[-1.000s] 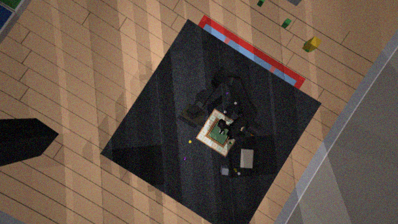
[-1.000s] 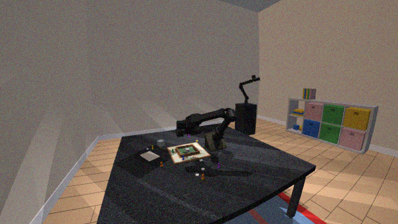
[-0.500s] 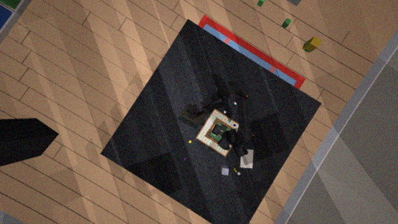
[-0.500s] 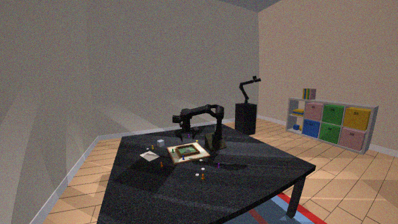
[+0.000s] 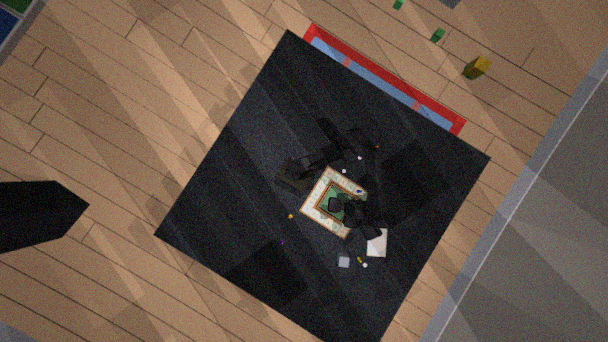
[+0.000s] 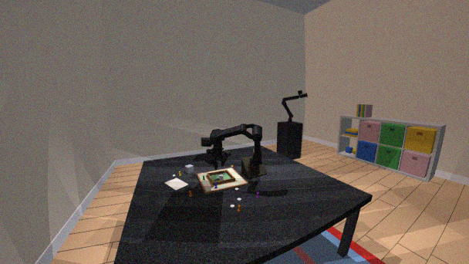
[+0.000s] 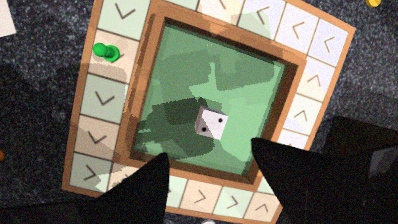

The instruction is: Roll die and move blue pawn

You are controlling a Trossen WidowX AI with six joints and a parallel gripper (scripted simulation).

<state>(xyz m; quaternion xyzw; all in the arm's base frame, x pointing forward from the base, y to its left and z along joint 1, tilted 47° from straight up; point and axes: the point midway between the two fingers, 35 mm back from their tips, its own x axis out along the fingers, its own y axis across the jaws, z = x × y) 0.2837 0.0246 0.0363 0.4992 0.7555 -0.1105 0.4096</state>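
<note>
Now: gripper tip 10 cm to the right of the blue pawn, 7 cm above it and 5 cm short of it. The rest, counted from my gripper tip: white die: 7 cm below, 1 cm to the right, 1 cm behind; green pawn: 11 cm ahead, 7 cm below, 3 cm to the right; grey cube: 23 cm to the right, 19 cm ahead, 7 cm below.
</note>
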